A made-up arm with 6 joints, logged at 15 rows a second.
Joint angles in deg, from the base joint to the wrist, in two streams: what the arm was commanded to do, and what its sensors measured. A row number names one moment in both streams.
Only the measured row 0 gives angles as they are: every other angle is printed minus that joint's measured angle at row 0.
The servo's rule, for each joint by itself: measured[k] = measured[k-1] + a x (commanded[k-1-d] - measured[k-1]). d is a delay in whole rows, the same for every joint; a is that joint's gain. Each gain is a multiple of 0.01, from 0.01 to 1. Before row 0 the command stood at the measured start. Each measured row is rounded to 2 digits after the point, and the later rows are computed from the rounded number. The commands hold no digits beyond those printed.
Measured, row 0:
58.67, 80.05, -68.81, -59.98, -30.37, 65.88
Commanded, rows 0 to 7:
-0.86, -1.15, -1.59, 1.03, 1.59, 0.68
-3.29, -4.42, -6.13, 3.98, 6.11, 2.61
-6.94, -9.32, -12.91, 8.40, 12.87, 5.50
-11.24, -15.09, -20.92, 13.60, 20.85, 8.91
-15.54, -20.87, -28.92, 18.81, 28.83, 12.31
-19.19, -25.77, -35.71, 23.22, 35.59, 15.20
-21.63, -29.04, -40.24, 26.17, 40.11, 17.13
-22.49, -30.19, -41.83, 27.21, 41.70, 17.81
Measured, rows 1 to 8:
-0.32, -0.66, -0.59, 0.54, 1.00, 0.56
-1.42, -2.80, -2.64, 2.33, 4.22, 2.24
-3.46, -6.52, -6.44, 5.49, 9.67, 4.91
-6.34, -11.40, -11.80, 9.71, 16.71, 8.19
-9.74, -16.80, -18.13, 14.44, 24.35, 11.57
-13.24, -21.91, -24.63, 19.01, 31.43, 14.55
-16.34, -25.97, -30.41, 22.73, 36.90, 16.67
-18.62, -28.38, -34.64, 25.06, 39.92, 17.60
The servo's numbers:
d 0
a 0.37 0.57 0.37 0.52 0.63 0.82

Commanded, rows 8 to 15:
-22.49, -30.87, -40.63, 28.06, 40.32, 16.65
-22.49, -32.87, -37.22, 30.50, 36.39, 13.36
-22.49, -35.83, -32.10, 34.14, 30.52, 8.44
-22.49, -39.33, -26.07, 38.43, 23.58, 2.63
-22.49, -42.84, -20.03, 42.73, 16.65, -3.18
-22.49, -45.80, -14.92, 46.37, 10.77, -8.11
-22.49, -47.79, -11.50, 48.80, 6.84, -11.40
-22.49, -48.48, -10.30, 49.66, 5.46, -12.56
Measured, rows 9 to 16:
-20.05, -29.80, -36.86, 26.62, 40.17, 16.82
-20.95, -31.55, -36.99, 28.64, 37.79, 13.98
-21.52, -33.99, -35.18, 31.50, 33.21, 9.44
-21.88, -37.03, -31.81, 35.10, 27.14, 3.86
-22.11, -40.34, -27.45, 39.07, 20.53, -1.91
-22.25, -43.45, -22.81, 42.87, 14.38, -6.99
-22.34, -45.92, -18.63, 45.95, 9.63, -10.61
-22.40, -47.38, -15.55, 47.88, 7.00, -12.21

